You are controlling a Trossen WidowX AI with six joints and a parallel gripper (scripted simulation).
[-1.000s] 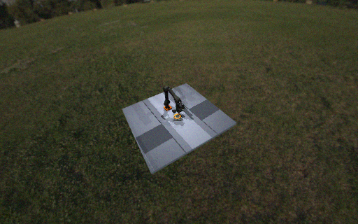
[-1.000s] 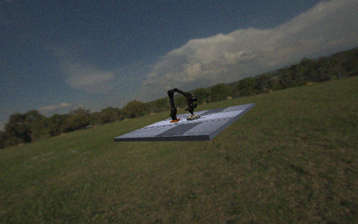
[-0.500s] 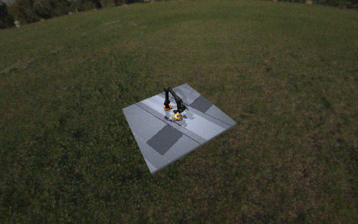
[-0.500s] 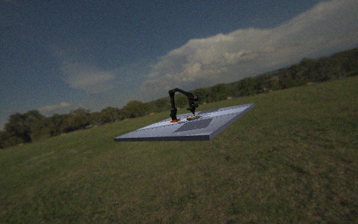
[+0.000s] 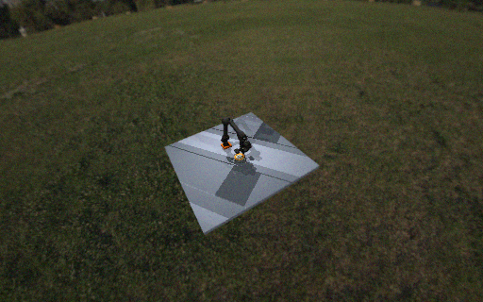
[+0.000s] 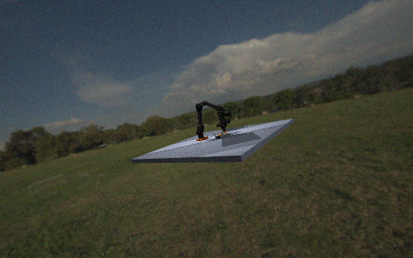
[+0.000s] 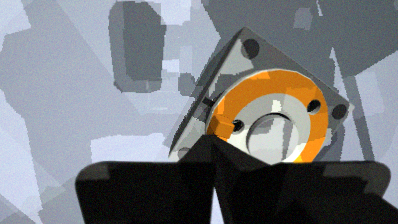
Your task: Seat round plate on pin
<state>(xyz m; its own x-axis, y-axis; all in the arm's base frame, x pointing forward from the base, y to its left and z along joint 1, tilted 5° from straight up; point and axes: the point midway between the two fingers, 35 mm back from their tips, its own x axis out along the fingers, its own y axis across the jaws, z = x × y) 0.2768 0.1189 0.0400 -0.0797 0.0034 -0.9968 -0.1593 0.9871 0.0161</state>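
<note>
Right now the round plate is 30 mm to the right of my gripper tip, 10 mm below it and 10 mm ahead of it. Also, from my gripper tip: square grey base (50 mm to the right, 20 mm below).
</note>
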